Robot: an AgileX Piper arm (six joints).
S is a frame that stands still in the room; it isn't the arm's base.
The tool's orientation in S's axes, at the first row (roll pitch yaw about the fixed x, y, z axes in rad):
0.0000, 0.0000, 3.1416
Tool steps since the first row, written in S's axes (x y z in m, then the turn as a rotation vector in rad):
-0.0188, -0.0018, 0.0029, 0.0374, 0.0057, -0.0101
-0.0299, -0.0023, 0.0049, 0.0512, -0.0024, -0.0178
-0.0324, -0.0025, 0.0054, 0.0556, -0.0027, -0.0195
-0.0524, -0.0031, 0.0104, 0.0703, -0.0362, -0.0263
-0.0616, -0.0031, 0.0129, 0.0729, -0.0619, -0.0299
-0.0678, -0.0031, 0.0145, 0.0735, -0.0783, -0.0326
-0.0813, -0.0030, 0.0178, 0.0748, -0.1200, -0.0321
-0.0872, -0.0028, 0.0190, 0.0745, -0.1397, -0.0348
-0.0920, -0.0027, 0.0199, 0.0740, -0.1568, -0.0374
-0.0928, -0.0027, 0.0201, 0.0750, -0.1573, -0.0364
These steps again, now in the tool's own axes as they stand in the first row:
0.0188, 0.0018, 0.0029, -0.0374, -0.0057, -0.0101
0.0299, 0.0023, 0.0049, -0.0512, 0.0024, -0.0178
0.0324, 0.0025, 0.0054, -0.0556, 0.0027, -0.0195
0.0524, 0.0031, 0.0104, -0.0703, 0.0362, -0.0263
0.0616, 0.0031, 0.0129, -0.0729, 0.0619, -0.0299
0.0678, 0.0031, 0.0145, -0.0735, 0.0783, -0.0326
0.0813, 0.0030, 0.0178, -0.0748, 0.1200, -0.0321
0.0872, 0.0028, 0.0190, -0.0745, 0.1397, -0.0348
0.0920, 0.0027, 0.0199, -0.0740, 0.1568, -0.0374
0.0928, 0.0027, 0.0201, -0.0750, 0.1573, -0.0364

